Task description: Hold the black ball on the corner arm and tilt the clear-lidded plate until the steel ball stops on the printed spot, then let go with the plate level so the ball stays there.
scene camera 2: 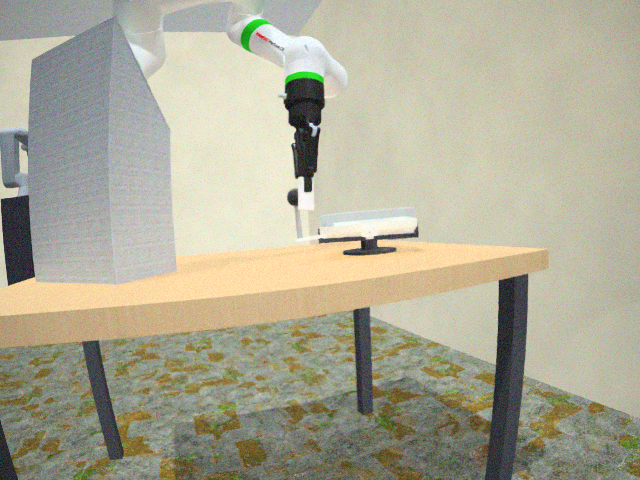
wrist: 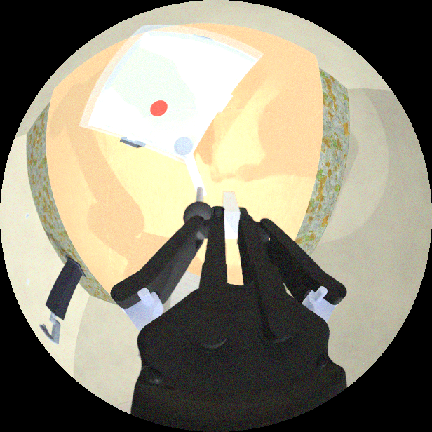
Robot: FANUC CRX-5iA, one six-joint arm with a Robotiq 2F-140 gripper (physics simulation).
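The clear-lidded plate (scene camera 2: 368,227) (wrist: 200,75) sits on a black stand (scene camera 2: 369,250), slightly tilted in the scene view. The steel ball (wrist: 183,146) is in the plate's corner beside the corner arm (wrist: 194,171), apart from the red printed spot (wrist: 158,108). The black ball (scene camera 2: 292,196) (wrist: 197,213) tops the thin upright rod (scene camera 2: 298,222) of that arm. My gripper (scene camera 2: 306,200) (wrist: 227,201) is shut with nothing between its fingers. It points down beside the black ball, which is outside the left finger in the wrist view; whether they touch is unclear.
A tall grey block (scene camera 2: 77,170) stands on the wooden table (scene camera 2: 258,279), left of the plate in the scene view. The table's right corner (scene camera 2: 540,255) lies beyond the plate. A dark post with a grey fixture (scene camera 2: 9,157) stands behind the block.
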